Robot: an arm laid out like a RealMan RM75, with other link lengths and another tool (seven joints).
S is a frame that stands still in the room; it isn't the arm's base.
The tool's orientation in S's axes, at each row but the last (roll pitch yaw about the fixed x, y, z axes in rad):
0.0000, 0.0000, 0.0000
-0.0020, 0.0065, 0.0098
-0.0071, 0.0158, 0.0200
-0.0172, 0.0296, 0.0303
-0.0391, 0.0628, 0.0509
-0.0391, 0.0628, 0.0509
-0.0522, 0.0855, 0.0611
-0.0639, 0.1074, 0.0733
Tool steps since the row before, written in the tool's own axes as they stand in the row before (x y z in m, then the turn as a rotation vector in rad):
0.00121, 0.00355, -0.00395, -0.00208, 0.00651, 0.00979
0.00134, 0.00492, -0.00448, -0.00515, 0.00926, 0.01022
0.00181, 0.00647, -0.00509, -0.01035, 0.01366, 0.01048
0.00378, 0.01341, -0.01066, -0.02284, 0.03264, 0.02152
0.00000, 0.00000, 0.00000, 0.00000, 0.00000, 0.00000
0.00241, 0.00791, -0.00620, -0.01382, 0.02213, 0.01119
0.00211, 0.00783, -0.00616, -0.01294, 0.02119, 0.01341
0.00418, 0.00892, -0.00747, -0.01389, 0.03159, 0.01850
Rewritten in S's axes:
0.00121, 0.00355, -0.00395, -0.00208, 0.00651, 0.00979
0.00126, 0.00492, -0.00450, -0.00517, 0.00923, 0.01023
0.00160, 0.00647, -0.00516, -0.01046, 0.01353, 0.01054
0.00305, 0.01332, -0.01100, -0.02320, 0.03232, 0.02162
0.00000, 0.00000, 0.00000, 0.00000, 0.00000, 0.00000
0.00160, 0.00775, -0.00664, -0.01428, 0.02185, 0.01116
0.00108, 0.00758, -0.00672, -0.01316, 0.02110, 0.01335
0.00267, 0.00864, -0.00843, -0.01441, 0.03174, 0.01784

